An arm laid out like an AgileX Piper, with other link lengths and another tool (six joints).
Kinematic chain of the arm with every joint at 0, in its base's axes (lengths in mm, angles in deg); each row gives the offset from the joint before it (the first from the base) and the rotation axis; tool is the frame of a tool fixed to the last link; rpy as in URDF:
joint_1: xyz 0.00 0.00 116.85 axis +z
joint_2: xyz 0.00 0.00 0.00 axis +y
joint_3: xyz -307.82 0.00 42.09 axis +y
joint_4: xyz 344.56 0.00 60.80 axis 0.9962 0 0.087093
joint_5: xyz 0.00 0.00 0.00 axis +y
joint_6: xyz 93.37 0.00 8.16 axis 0.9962 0 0.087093
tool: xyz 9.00 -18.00 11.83 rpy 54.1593 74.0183 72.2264
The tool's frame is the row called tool.
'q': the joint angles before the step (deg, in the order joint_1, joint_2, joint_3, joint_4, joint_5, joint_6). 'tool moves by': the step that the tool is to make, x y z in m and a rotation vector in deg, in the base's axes. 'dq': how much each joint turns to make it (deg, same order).
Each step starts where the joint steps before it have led.
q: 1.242 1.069 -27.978 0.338 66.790 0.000
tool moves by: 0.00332 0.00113 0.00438 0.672 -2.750 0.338
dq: 0.010 0.203 0.001 0.690 -2.968 0.009
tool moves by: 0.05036 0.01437 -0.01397 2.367 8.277 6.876
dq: -0.003 12.637 -0.001 8.193 -3.923 -6.226
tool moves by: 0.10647 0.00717 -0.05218 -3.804 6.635 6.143
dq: -0.008 27.137 0.001 5.752 -18.676 -13.717
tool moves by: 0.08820 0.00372 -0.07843 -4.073 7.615 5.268
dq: 0.002 28.162 -4.801 6.890 -13.781 -14.876
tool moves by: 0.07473 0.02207 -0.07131 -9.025 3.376 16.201
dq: 2.556 23.676 -10.201 4.136 -6.748 -21.388
